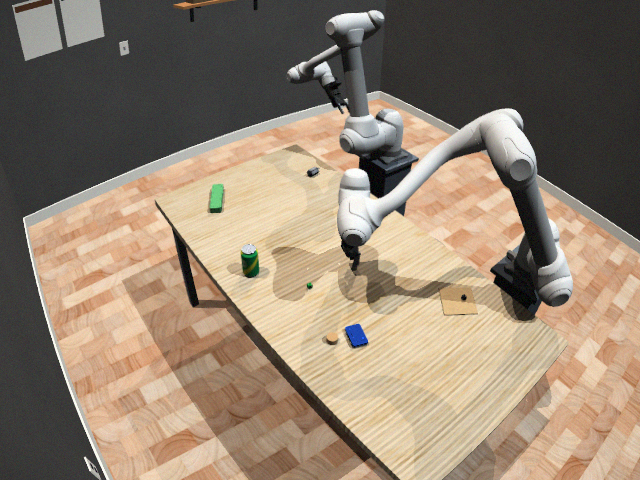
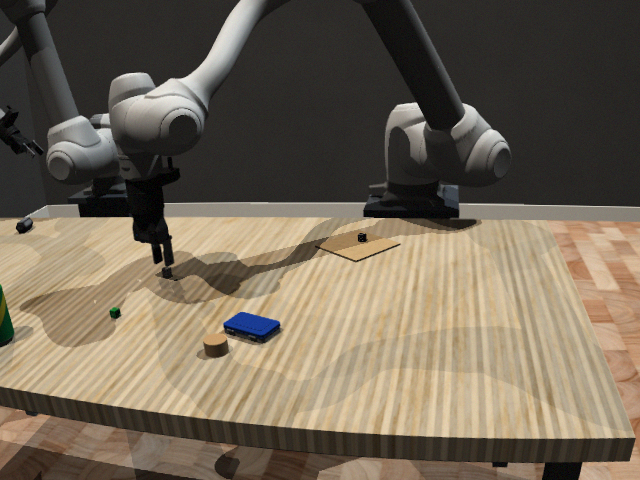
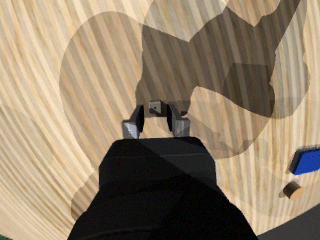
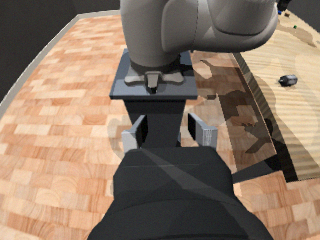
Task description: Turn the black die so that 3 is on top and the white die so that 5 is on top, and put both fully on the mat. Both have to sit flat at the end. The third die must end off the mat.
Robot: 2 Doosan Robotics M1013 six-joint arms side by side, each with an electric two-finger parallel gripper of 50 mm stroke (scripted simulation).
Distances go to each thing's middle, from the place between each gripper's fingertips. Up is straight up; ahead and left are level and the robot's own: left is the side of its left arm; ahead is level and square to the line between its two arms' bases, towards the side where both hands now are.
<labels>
The blue case (image 2: 255, 328) lies 30 cm to the left of my left hand (image 2: 164, 263), 18 cm ahead of it and 3 cm below it. From my left hand the other things lie so: tan mat (image 2: 347, 246) (36 cm to the left, 25 cm behind, 4 cm below).
I see my right gripper 330 mm short of the tan mat, 1350 mm to the right of it and 160 mm above it.
</labels>
